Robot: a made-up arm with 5 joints.
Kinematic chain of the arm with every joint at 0, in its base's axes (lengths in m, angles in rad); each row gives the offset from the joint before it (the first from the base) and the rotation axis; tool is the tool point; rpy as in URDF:
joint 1: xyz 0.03 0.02 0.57 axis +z
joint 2: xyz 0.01 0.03 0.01 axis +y
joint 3: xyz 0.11 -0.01 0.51 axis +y
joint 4: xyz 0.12 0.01 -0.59 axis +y
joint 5: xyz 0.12 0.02 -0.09 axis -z
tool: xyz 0 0.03 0.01 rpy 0 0 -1.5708
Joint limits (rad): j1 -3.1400..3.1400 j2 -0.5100..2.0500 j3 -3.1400..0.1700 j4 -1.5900..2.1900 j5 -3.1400..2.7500
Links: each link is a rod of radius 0.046 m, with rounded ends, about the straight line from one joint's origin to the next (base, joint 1, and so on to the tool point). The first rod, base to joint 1, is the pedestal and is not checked.
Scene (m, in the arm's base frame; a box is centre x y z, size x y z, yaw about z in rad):
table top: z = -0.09
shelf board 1: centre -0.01 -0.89 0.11 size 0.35 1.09 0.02 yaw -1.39
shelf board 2: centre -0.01 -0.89 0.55 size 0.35 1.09 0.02 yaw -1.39
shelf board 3: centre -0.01 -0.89 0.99 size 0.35 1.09 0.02 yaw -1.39
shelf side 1: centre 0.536 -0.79 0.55 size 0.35 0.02 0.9 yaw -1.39
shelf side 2: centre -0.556 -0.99 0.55 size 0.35 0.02 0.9 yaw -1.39
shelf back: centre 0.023 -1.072 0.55 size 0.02 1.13 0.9 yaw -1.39
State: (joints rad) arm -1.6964 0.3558 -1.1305 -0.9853 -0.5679
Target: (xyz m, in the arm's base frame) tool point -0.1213 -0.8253 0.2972
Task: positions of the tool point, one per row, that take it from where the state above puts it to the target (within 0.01 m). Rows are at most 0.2 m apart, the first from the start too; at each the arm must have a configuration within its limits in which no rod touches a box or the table.
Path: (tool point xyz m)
1: -0.0334 -0.7102 0.8065
2: -0.0475 -0.5797 0.7992
3: -0.0992 -0.6271 0.6417
4: -0.1411 -0.6303 0.4704
5: -0.1646 -0.5885 0.2972
6: -0.1534 -0.7102 0.2907
7: -0.1213 -0.8253 0.2972

